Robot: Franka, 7 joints.
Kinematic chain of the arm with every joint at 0, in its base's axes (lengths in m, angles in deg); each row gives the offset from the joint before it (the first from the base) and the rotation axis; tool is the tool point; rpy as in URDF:
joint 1: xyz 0 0 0.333 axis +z
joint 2: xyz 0 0 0 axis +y
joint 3: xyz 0 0 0.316 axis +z
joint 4: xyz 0.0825 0 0 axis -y
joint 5: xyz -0.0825 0 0.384 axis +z
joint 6: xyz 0 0 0 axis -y
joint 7: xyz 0.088 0 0 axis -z
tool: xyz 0 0 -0.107 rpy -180 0 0
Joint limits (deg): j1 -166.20..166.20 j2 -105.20..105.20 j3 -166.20..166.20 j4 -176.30..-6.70 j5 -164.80..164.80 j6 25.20..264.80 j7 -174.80..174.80
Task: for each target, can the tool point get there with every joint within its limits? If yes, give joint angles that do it. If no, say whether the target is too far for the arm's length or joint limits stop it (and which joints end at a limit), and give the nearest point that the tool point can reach.
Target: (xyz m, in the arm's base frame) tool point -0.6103 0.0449 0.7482
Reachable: yes | joints 38.54 -86.69 54.05 -79.64 -77.97 109.11 -87.92
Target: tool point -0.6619 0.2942 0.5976
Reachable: yes | joints 4.44 -56.73 95.49 -38.11 52.09 80.48 -23.29
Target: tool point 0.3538 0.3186 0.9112
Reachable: yes | joints 110.67 10.75 -94.76 -53.18 -124.21 200.22 38.65
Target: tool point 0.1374 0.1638 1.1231
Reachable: yes | joints -22.58 -29.11 25.08 -58.59 75.53 141.37 -126.16
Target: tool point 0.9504 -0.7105 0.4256
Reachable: no: too far | nearest point 0.6850 -0.5121 0.3997 | short by 0.332 m
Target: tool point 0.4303 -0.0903 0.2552
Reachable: yes | joints -106.73 79.96 82.11 -139.16 -10.76 119.50 73.38
